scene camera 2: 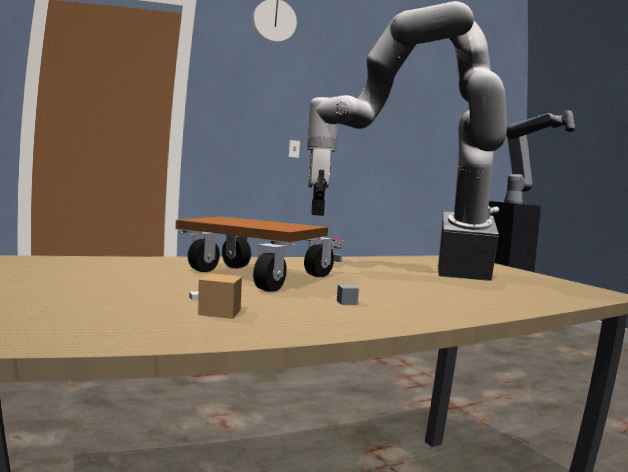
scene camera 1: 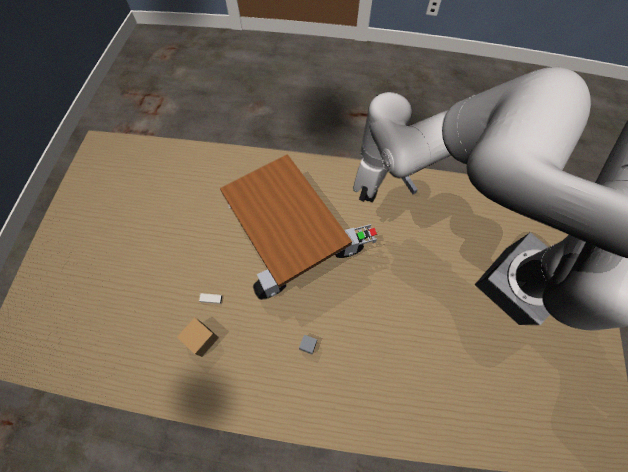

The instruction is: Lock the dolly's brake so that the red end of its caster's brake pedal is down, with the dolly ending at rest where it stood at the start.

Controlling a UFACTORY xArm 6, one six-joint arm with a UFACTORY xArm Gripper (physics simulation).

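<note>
The dolly has a brown wooden deck and black wheels on grey caster forks, and stands upright on the table. At its right corner, the caster's brake pedal has a green end nearer the deck and a red end farther out. In scene camera 2 the red end shows high, near deck level; the green end cannot be made out there. My gripper is shut and empty, pointing down. It hangs above deck height, beyond the pedal in scene camera 1, apart from the dolly.
An orange-brown block, a small grey block and a white bar lie on the near side. A dark grey bar lies near the far edge. The arm's base stands to the right.
</note>
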